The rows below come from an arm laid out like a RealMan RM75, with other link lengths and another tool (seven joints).
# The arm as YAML. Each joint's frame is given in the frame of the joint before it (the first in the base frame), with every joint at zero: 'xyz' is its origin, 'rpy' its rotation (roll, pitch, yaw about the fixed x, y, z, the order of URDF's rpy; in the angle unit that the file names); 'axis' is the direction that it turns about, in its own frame. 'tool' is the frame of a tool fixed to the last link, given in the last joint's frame.
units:
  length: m
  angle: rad
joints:
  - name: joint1
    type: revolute
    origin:
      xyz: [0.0, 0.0, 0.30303]
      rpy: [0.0, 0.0, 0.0]
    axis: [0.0, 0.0, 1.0]
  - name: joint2
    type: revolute
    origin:
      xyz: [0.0, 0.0, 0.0]
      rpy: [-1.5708, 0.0, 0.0]
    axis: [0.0, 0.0, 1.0]
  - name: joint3
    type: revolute
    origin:
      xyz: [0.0, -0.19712, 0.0]
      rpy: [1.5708, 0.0, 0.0]
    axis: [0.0, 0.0, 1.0]
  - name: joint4
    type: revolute
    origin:
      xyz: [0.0, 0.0, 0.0]
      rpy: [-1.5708, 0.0, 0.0]
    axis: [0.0, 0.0, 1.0]
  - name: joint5
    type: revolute
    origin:
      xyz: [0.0, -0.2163, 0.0]
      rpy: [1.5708, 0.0, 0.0]
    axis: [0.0, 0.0, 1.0]
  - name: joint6
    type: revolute
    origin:
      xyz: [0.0, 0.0, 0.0]
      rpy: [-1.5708, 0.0, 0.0]
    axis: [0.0, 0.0, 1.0]
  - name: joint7
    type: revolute
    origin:
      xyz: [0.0, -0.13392, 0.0]
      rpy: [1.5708, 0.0, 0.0]
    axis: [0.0, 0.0, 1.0]
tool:
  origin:
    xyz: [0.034, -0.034, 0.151]
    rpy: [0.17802, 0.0, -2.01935]
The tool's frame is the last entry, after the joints.
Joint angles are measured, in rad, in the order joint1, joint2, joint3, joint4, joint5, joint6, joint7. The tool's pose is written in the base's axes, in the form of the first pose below.
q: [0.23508, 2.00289, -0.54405, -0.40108, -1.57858, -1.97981, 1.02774]
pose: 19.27 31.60 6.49 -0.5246 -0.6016 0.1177 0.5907
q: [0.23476, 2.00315, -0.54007, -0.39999, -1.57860, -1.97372, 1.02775]
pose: 19.44 31.74 6.53 -0.5259 -0.6001 0.1140 0.5919
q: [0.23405, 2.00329, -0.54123, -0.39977, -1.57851, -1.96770, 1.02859]
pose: 19.59 31.81 6.46 -0.5280 -0.5991 0.1120 0.5914
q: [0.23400, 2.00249, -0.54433, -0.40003, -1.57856, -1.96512, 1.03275]
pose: 19.64 31.81 6.38 -0.5303 -0.5983 0.1126 0.5900
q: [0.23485, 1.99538, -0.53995, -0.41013, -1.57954, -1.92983, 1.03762]
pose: 20.62 32.56 6.59 -0.5374 -0.5992 0.0935 0.5860
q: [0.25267, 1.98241, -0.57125, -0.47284, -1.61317, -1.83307, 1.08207]
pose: 22.47 34.12 5.86 -0.5653 -0.6148 0.0651 0.5461
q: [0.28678, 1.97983, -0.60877, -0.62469, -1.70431, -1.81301, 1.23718]
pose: 22.22 34.41 4.94 -0.5973 -0.6393 0.0814 0.4774
